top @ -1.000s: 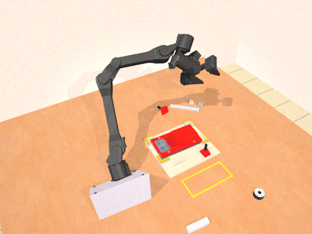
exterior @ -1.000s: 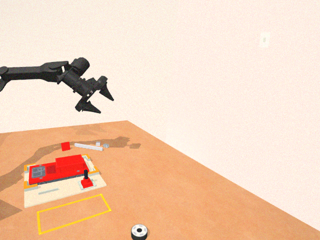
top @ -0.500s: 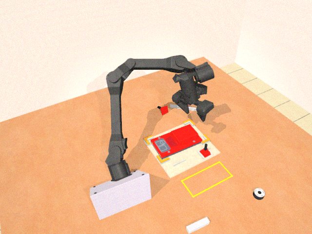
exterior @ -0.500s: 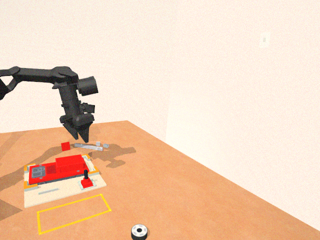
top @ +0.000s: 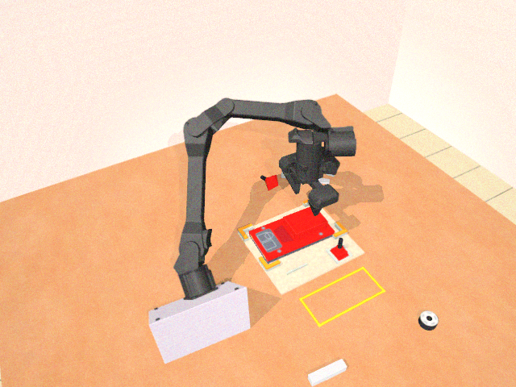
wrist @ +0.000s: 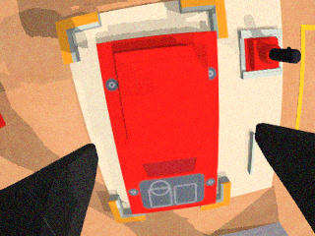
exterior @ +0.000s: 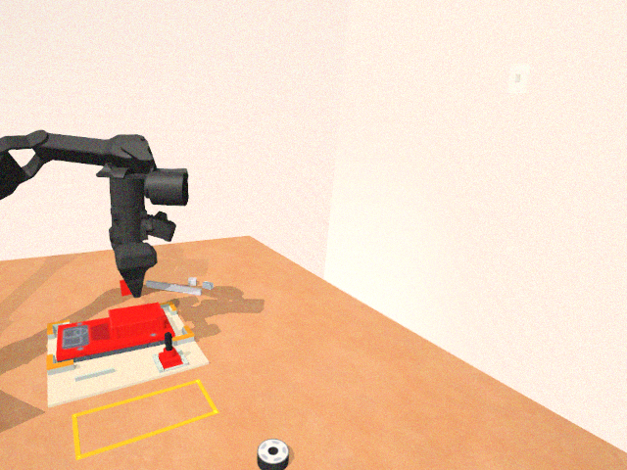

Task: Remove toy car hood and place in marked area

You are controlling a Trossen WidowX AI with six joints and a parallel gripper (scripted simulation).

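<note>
Now: the red hood 6 cm below my gripper tip. Round my gripper tip: white wheel 5 cm ahead, 38 cm to the right, 10 cm below; pale baseplate 3 cm behind, 1 cm to the right, 9 cm below; white bar 14 cm ahead, 17 cm to the left, 10 cm below.
</note>
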